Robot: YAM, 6 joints.
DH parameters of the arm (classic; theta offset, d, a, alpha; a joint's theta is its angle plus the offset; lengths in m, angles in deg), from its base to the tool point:
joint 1: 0 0.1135 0.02 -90
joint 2: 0 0 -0.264 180
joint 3: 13.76 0 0.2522 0
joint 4: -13.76 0 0.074 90
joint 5: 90 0 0 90
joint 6: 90 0.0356 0 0
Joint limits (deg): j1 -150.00..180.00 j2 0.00..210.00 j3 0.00..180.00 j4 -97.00..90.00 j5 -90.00..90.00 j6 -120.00..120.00
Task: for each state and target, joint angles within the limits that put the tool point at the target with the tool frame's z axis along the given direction. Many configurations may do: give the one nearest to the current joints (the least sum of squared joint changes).
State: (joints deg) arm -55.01 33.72 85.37 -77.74 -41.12 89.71
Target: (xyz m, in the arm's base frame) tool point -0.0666 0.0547 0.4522 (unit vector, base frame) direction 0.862 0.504 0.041
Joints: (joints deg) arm -20.69 18.92 83.29 -60.64 -50.94 89.71
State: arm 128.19 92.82 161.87 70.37 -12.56 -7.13
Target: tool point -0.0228 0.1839 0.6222 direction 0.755 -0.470 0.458
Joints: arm 103.91 125.44 179.87 89.88 38.30 -7.13
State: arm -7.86 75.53 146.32 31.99 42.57 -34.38
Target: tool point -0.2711 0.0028 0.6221 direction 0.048 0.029 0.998
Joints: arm -0.37 38.15 134.99 -9.58 -1.68 -34.38
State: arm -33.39 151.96 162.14 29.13 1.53 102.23
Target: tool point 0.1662 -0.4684 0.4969 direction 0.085 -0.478 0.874
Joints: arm -70.13 152.55 179.85 34.00 4.74 102.23
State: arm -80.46 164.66 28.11 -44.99 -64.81 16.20
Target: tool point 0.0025 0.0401 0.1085 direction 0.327 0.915 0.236
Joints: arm -39.45 171.01 0.06 -44.71 -66.12 16.20
